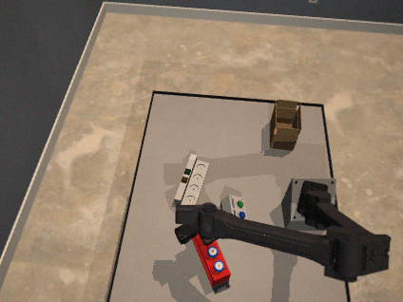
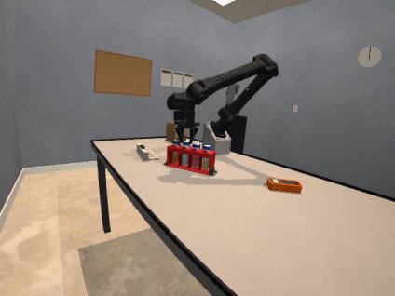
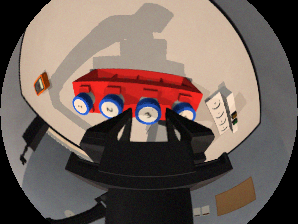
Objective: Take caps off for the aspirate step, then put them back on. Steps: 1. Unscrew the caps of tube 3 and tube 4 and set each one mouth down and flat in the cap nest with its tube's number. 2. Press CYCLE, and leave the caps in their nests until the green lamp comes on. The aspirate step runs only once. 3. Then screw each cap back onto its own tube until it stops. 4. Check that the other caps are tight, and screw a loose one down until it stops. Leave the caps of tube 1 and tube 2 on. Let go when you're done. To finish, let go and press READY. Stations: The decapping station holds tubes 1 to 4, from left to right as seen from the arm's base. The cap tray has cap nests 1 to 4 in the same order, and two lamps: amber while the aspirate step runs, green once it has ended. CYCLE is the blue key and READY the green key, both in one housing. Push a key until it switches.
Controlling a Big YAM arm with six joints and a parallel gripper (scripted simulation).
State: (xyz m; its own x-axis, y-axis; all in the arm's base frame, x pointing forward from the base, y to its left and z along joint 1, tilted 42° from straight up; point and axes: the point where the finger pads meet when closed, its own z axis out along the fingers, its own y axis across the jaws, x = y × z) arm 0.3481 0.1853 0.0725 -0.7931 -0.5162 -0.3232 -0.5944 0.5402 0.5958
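My hand is 3 cm short of the blue tube cap, 4 cm to the left of it and 1 cm above it. The rest, counted from my hand: green key 11 cm behind, 17 cm to the right, 6 cm below; then key housing 10 cm behind, 15 cm to the right, 7 cm below; then blue key 12 cm behind, 13 cm to the right, 6 cm below.
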